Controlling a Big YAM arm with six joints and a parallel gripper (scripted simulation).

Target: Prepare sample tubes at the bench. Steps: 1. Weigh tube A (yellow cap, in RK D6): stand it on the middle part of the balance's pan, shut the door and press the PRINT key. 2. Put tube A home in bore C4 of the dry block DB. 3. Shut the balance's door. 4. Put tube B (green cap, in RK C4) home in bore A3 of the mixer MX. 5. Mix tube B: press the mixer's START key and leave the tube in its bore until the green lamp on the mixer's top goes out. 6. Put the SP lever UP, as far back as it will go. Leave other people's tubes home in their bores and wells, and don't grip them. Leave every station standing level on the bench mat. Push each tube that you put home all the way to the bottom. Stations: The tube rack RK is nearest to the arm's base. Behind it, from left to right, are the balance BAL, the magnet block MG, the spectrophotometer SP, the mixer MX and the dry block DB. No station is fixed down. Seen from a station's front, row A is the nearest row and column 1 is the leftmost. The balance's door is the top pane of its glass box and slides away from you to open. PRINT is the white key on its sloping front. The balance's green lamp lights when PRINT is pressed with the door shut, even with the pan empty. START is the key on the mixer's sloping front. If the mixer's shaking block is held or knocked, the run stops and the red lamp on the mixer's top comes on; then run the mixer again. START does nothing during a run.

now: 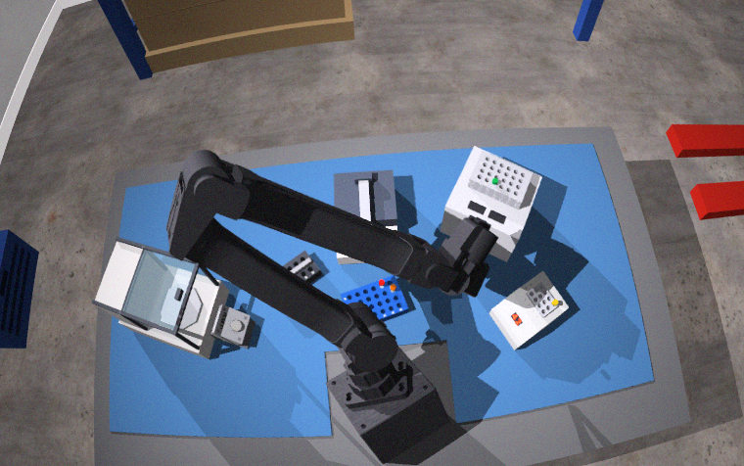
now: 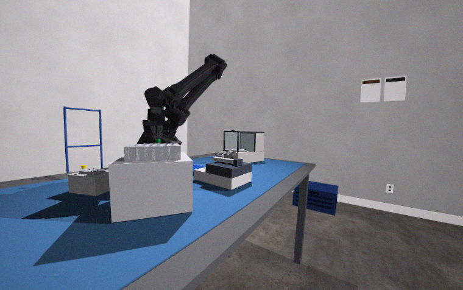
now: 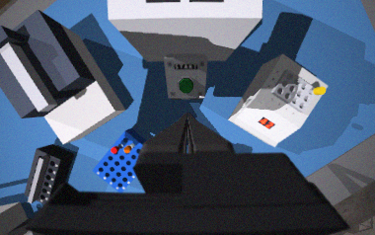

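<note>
Now: hand 5 cm short of the green start key, 2 cm to the left of it and 8 cm above it. Round my hand: dry block DB 7 cm behind, 17 cm to the right, 12 cm below; blue rack 3 cm behind, 18 cm to the left, 14 cm below; spectrophotometer lever 18 cm ahead, 20 cm to the left, 6 cm below.
</note>
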